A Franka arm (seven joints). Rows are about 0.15 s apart.
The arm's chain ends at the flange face. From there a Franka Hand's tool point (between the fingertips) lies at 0.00 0.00 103.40 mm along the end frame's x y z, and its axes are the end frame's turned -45 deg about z.
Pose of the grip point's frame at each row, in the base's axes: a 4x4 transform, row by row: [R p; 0 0 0 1], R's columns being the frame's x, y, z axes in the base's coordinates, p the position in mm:
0.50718, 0.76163, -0.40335, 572.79; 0.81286, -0.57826, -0.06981, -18.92; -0.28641, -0.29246, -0.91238, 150.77; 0, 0, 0, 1
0.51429, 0.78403, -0.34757, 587.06; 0.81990, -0.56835, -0.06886, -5.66; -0.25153, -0.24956, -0.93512, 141.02; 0, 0, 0, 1
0.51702, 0.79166, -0.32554, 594.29; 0.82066, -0.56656, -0.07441, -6.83; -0.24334, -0.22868, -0.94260, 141.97; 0, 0, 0, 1
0.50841, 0.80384, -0.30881, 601.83; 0.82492, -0.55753, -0.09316, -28.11; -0.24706, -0.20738, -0.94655, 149.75; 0, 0, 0, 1
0.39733, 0.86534, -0.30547, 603.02; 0.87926, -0.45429, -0.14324, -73.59; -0.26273, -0.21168, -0.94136, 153.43; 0, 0, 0, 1
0.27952, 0.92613, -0.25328, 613.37; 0.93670, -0.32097, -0.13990, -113.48; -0.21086, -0.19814, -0.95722, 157.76; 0, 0, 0, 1
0.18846, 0.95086, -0.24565, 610.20; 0.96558, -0.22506, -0.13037, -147.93; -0.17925, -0.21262, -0.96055, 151.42; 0, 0, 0, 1
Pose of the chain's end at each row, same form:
0.89718, 0.17992, -0.40335, 614.50; 0.16589, -0.98367, -0.06981, -11.70; -0.40932, -0.00428, -0.91238, 245.11; 0, 0, 0, 1
0.91805, 0.19073, -0.34757, 623.00; 0.17787, -0.98164, -0.06886, 1.46; -0.35432, 0.00139, -0.93512, 237.71; 0, 0, 0, 1
0.92538, 0.19420, -0.32554, 627.95; 0.17968, -0.98091, -0.07441, 0.86; -0.33377, 0.01037, -0.94260, 239.43; 0, 0, 0, 1
0.92790, 0.20890, -0.30881, 633.76; 0.18907, -0.97754, -0.09316, -18.48; -0.32134, 0.02806, -0.94655, 247.62; 0, 0, 0, 1
0.89284, 0.33093, -0.30547, 634.61; 0.30050, -0.94296, -0.14324, -58.78; -0.33546, 0.03610, -0.94136, 250.77; 0, 0, 0, 1
0.85252, 0.45722, -0.25328, 639.56; 0.43539, -0.88931, -0.13990, -99.01; -0.28921, 0.00899, -0.95722, 256.74; 0, 0, 0, 1
0.80562, 0.53910, -0.24565, 635.60; 0.52363, -0.84191, -0.13037, -134.45; -0.27709, -0.02360, -0.96055, 250.74; 0, 0, 0, 1

